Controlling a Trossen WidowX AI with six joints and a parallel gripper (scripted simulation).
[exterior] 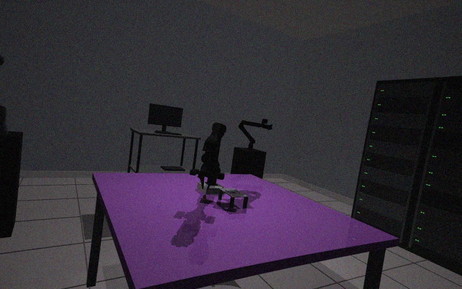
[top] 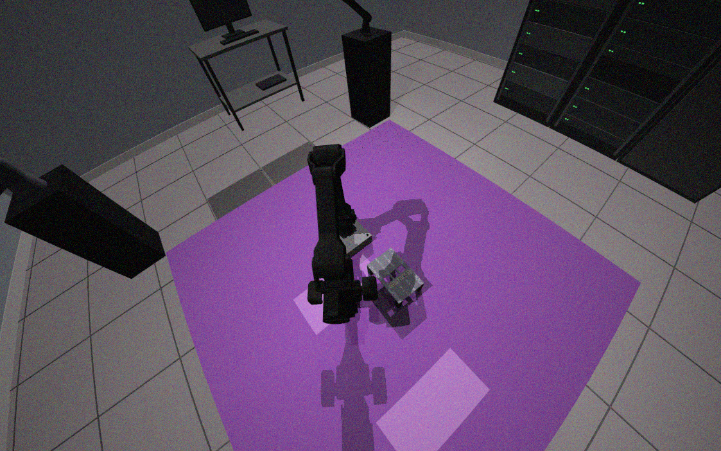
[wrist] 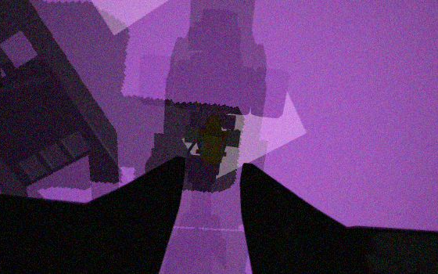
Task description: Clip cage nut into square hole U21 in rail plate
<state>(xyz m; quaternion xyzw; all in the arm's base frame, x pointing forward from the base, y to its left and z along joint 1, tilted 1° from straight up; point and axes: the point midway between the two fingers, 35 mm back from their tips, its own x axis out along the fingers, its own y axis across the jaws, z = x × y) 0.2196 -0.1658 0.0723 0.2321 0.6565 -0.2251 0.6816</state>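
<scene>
Now: the cage nut 5 cm below my gripper tip. The rest, counted from my gripper tip: label 6 cm ahead, 17 cm to the left, 1 cm below.
</scene>
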